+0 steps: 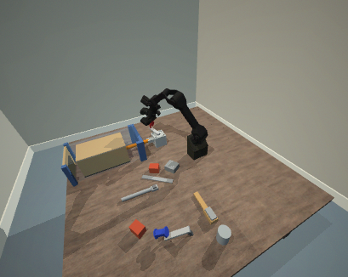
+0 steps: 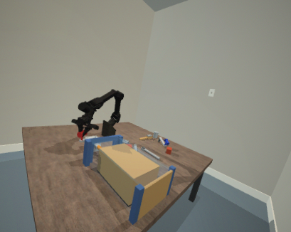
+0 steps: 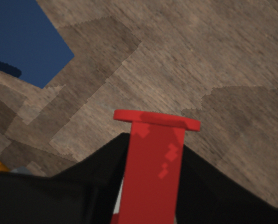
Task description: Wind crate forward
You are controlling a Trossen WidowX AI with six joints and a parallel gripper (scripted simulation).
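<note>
Right now my gripper tip is 50 mm to the right of the red-gripped winch handle, 30 mm above it and 10 mm past it. From my gripper tip the other things lie so: blue frame: 140 mm ahead, 90 mm to the left, 30 mm below; then red handle knob: 10 mm to the left, 10 mm behind; then grey winch: 110 mm to the left, 100 mm below, 30 mm behind.
</note>
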